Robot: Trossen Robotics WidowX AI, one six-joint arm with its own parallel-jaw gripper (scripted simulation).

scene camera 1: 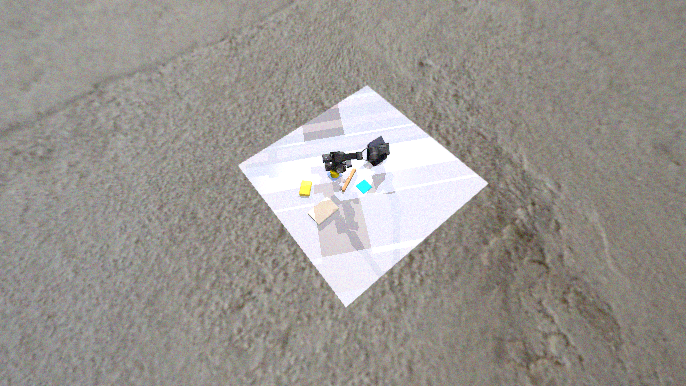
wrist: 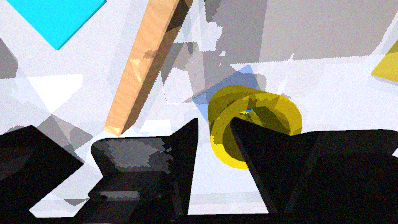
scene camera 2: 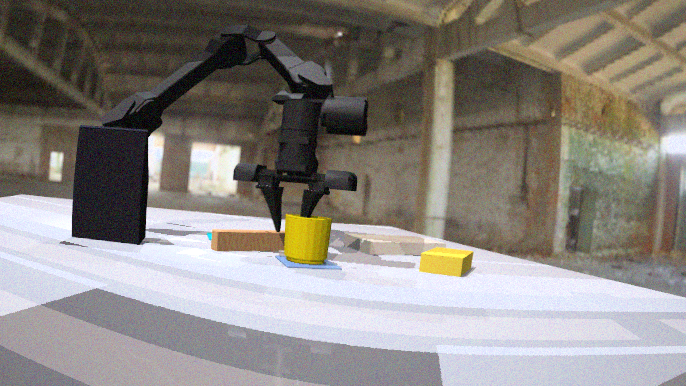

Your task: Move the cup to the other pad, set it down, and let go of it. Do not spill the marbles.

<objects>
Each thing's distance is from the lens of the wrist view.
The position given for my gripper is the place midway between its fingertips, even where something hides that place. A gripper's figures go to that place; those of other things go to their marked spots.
my gripper (wrist: 214, 121): 0.11 m
yellow cup (wrist: 272, 111): 0.11 m
blue pad (wrist: 245, 77): 0.15 m
The marked spots on the yellow cup and the blue pad are 0.06 m apart.
</objects>
